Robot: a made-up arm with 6 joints. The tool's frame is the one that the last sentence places.
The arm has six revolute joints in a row. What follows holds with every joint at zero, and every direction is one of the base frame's. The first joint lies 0.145 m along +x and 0.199 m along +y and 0.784 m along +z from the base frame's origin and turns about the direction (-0.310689, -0.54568, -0.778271), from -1.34 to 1.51 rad. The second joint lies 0.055 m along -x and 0.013 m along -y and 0.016 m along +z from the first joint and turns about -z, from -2.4 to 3.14 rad. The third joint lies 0.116 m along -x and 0.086 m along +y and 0.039 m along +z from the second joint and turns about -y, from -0.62 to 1.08 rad. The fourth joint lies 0.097 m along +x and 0.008 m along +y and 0.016 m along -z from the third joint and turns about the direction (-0.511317, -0.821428, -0.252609), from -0.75 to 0.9 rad. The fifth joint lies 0.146 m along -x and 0.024 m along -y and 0.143 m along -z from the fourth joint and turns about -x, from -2.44 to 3.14 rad. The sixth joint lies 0.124 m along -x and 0.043 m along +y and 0.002 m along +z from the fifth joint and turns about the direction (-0.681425, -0.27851, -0.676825), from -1.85 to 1.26 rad. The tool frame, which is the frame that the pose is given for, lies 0.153 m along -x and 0.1 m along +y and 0.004 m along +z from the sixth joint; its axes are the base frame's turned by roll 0, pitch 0 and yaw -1.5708 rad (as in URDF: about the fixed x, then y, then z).
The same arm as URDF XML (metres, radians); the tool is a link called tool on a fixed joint. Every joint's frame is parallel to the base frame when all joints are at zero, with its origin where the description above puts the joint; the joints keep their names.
<robot name="arm">
  <link name="base"/>
  <link name="link1"/>
  <link name="link2"/>
  <link name="link3"/>
  <link name="link4"/>
  <link name="link5"/>
  <link name="link6"/>
  <link name="tool"/>
  <joint name="joint 1" type="revolute">
    <parent link="base"/>
    <child link="link1"/>
    <origin xyz="0.145 0.199 0.784" rpy="0 0 0"/>
    <axis xyz="-0.310689 -0.54568 -0.778271"/>
    <limit lower="-1.34" upper="1.51"/>
  </joint>
  <joint name="joint 2" type="revolute">
    <parent link="link1"/>
    <child link="link2"/>
    <origin xyz="-0.055 -0.013 0.016" rpy="0 0 0"/>
    <axis xyz="0 0 -1"/>
    <limit lower="-2.4" upper="3.14"/>
  </joint>
  <joint name="joint 3" type="revolute">
    <parent link="link2"/>
    <child link="link3"/>
    <origin xyz="-0.116 0.086 0.039" rpy="0 0 0"/>
    <axis xyz="0 -1 0"/>
    <limit lower="-0.62" upper="1.08"/>
  </joint>
  <joint name="joint 4" type="revolute">
    <parent link="link3"/>
    <child link="link4"/>
    <origin xyz="0.097 0.008 -0.016" rpy="0 0 0"/>
    <axis xyz="-0.511317 -0.821428 -0.252609"/>
    <limit lower="-0.75" upper="0.9"/>
  </joint>
  <joint name="joint 5" type="revolute">
    <parent link="link4"/>
    <child link="link5"/>
    <origin xyz="-0.146 -0.024 -0.143" rpy="0 0 0"/>
    <axis xyz="-1 0 0"/>
    <limit lower="-2.44" upper="3.14"/>
  </joint>
  <joint name="joint 6" type="revolute">
    <parent link="link5"/>
    <child link="link6"/>
    <origin xyz="-0.124 0.043 0.002" rpy="0 0 0"/>
    <axis xyz="-0.681425 -0.27851 -0.676825"/>
    <limit lower="-1.85" upper="1.26"/>
  </joint>
  <joint name="tool_fixed" type="fixed">
    <parent link="link6"/>
    <child link="tool"/>
    <origin xyz="-0.153 0.1 0.004" rpy="0 0 -1.5708"/>
  </joint>
</robot>

